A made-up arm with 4 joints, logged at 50 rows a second.
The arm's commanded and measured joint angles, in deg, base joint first. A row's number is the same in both.
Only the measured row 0 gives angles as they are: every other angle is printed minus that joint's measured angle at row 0.
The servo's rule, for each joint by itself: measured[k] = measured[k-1] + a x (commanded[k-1-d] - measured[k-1]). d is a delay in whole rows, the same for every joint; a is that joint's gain. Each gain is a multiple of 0.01, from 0.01 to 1. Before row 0 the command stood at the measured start. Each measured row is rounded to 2 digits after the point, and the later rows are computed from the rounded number. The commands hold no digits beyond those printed.
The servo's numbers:
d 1
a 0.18 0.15 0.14 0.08
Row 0, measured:
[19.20, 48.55, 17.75, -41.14]
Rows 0 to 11, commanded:
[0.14, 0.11, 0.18, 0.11]
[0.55, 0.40, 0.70, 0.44]
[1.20, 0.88, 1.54, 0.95]
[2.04, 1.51, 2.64, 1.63]
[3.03, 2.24, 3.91, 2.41]
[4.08, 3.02, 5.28, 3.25]
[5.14, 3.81, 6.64, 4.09]
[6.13, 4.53, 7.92, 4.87]
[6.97, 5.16, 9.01, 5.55]
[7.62, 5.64, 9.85, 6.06]
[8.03, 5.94, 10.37, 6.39]
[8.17, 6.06, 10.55, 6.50]
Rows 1 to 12, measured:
[0.00, 0.00, 0.00, 0.00]
[0.03, 0.02, 0.03, 0.01]
[0.12, 0.08, 0.12, 0.04]
[0.31, 0.20, 0.32, 0.11]
[0.62, 0.40, 0.64, 0.23]
[1.05, 0.68, 1.10, 0.40]
[1.60, 1.03, 1.69, 0.63]
[2.24, 1.45, 2.38, 0.91]
[2.94, 1.91, 3.16, 1.23]
[3.67, 2.40, 3.98, 1.58]
[4.38, 2.89, 4.80, 1.94]
[5.04, 3.35, 5.58, 2.30]

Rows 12 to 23, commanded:
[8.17, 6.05, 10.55, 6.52]
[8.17, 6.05, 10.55, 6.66]
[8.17, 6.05, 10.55, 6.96]
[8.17, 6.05, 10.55, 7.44]
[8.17, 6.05, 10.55, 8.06]
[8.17, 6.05, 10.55, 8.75]
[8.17, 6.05, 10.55, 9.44]
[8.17, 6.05, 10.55, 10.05]
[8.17, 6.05, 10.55, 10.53]
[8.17, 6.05, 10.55, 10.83]
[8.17, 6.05, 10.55, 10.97]
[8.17, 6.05, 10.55, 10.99]
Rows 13 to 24, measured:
[5.60, 3.76, 6.28, 2.64]
[6.06, 4.10, 6.88, 2.95]
[6.44, 4.39, 7.39, 3.25]
[6.75, 4.64, 7.83, 3.55]
[7.01, 4.85, 8.21, 3.86]
[7.22, 5.03, 8.54, 4.20]
[7.39, 5.18, 8.82, 4.56]
[7.53, 5.31, 9.06, 4.95]
[7.65, 5.42, 9.27, 5.36]
[7.74, 5.51, 9.45, 5.77]
[7.82, 5.59, 9.60, 6.17]
[7.88, 5.66, 9.73, 6.55]

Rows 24 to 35, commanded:
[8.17, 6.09, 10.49, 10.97]
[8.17, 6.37, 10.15, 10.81]
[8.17, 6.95, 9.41, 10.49]
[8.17, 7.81, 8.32, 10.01]
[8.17, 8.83, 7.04, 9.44]
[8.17, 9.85, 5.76, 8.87]
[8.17, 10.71, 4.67, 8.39]
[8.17, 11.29, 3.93, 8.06]
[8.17, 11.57, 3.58, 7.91]
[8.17, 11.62, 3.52, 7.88]
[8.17, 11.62, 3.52, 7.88]
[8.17, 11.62, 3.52, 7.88]
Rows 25 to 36, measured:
[7.93, 5.72, 9.84, 6.91]
[7.97, 5.78, 9.93, 7.23]
[8.01, 5.87, 9.96, 7.52]
[8.04, 6.03, 9.88, 7.76]
[8.06, 6.30, 9.66, 7.94]
[8.08, 6.68, 9.29, 8.06]
[8.10, 7.16, 8.80, 8.12]
[8.11, 7.69, 8.22, 8.14]
[8.12, 8.23, 7.62, 8.13]
[8.13, 8.73, 7.05, 8.11]
[8.14, 9.16, 6.56, 8.09]
[8.15, 9.53, 6.13, 8.07]

